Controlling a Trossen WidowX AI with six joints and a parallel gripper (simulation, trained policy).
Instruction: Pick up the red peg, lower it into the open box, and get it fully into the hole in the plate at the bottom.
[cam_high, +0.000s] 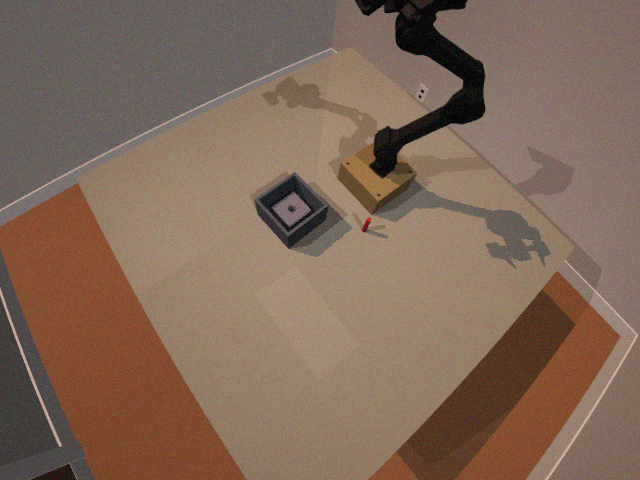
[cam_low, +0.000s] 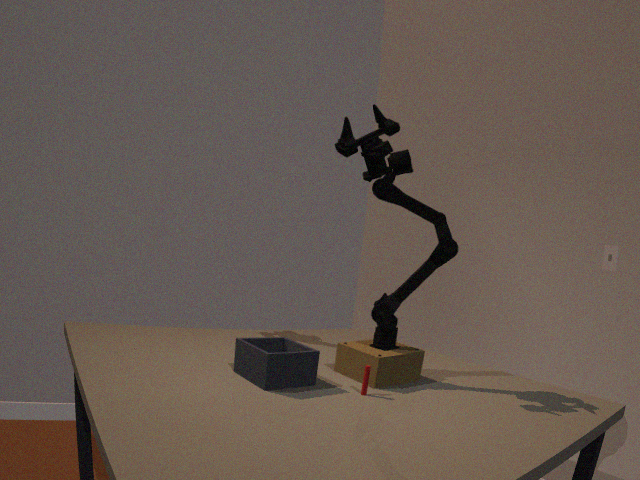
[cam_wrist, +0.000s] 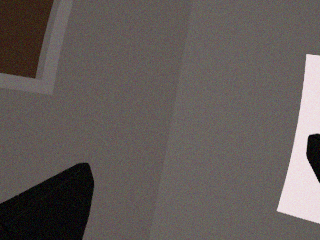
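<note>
Now: gripper tip 700 mm above the red peg, 120 mm to the right of it and 20 mm past it. Also, from my gripper tip: dark box (710 mm below, 140 mm ahead, 70 mm to the right); then pale plate (700 mm below, 140 mm ahead, 70 mm to the right).
</note>
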